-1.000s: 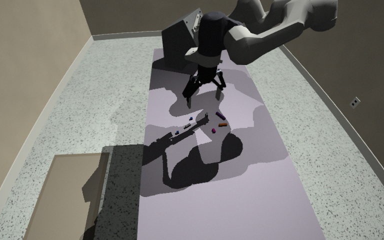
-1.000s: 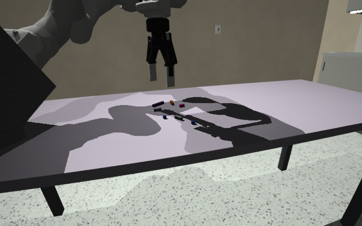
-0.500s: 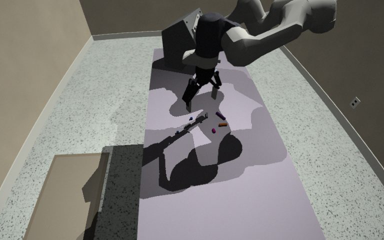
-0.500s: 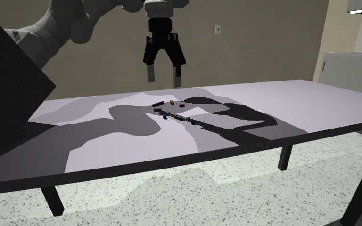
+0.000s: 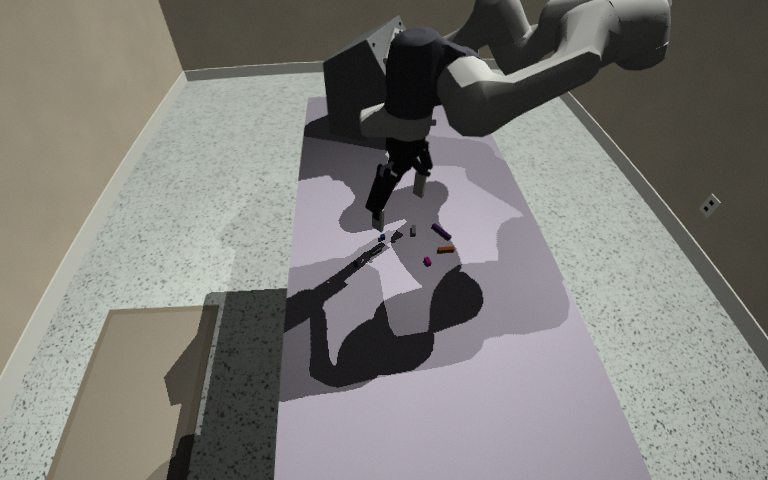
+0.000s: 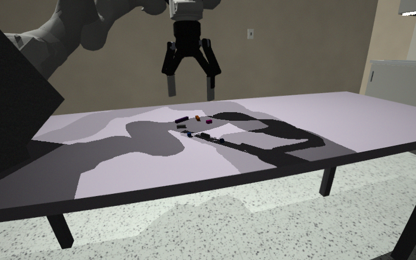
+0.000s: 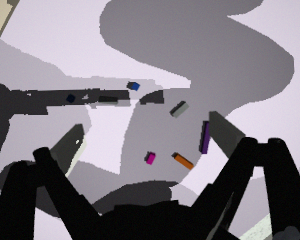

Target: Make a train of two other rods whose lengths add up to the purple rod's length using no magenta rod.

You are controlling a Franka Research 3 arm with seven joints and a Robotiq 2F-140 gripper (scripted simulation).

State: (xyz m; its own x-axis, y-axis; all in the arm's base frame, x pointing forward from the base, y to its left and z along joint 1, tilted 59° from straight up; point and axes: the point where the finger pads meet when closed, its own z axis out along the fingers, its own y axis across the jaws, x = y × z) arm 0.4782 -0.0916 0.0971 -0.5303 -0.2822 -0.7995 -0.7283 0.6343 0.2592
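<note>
My hand is 6 cm short of the magenta rod, 8 cm to the right of it and 11 cm above it. Also, from my hand: purple rod: 4 cm behind, 11 cm to the left, 11 cm below; orange rod: 2 cm ahead, 12 cm to the left, 11 cm below.
</note>
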